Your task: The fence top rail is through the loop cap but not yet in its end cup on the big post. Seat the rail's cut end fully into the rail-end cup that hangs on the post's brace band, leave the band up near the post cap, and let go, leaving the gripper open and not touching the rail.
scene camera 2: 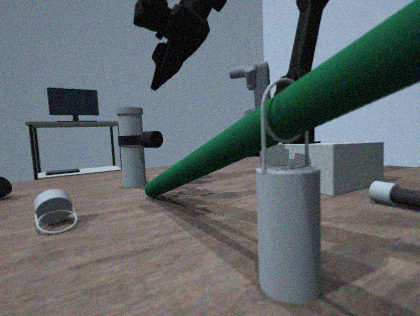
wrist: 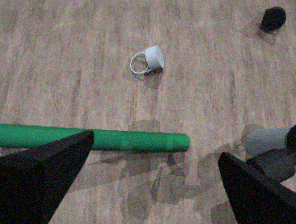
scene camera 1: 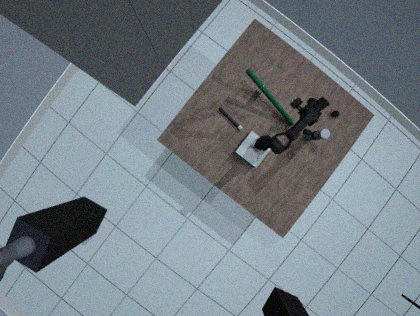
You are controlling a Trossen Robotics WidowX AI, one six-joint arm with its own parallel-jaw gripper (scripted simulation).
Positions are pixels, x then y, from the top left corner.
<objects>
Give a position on a green top rail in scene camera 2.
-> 371, 68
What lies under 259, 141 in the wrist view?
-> A big post.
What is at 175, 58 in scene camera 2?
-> My gripper.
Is my gripper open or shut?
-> Open.
</objects>
